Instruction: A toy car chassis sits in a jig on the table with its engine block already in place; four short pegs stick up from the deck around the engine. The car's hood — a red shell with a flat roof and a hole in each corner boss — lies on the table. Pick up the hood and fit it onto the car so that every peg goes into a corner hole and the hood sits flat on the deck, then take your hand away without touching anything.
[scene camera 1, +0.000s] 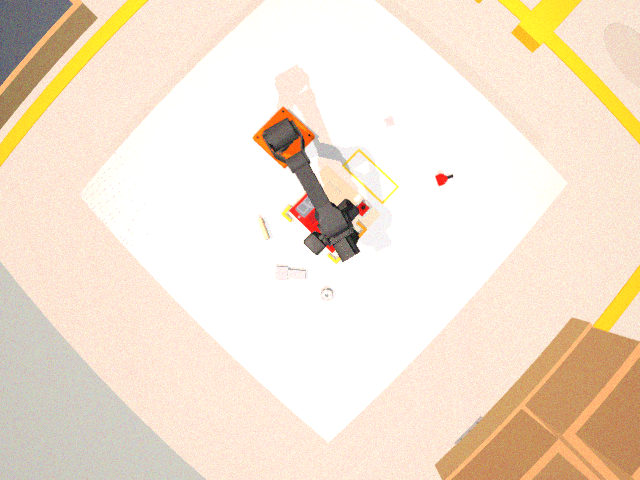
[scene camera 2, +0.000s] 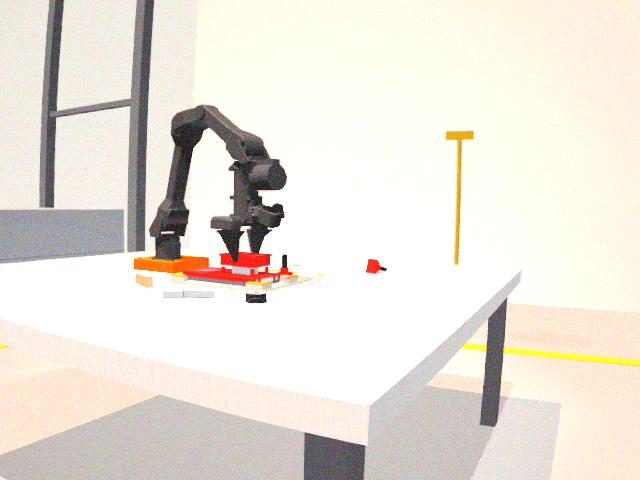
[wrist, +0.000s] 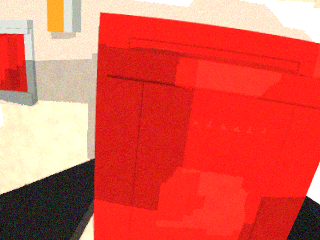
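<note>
I see that my gripper (scene camera 2: 245, 260) carries a red hood (wrist: 182, 138). The wrist view shows me my gripper (wrist: 194, 183) too.
</note>
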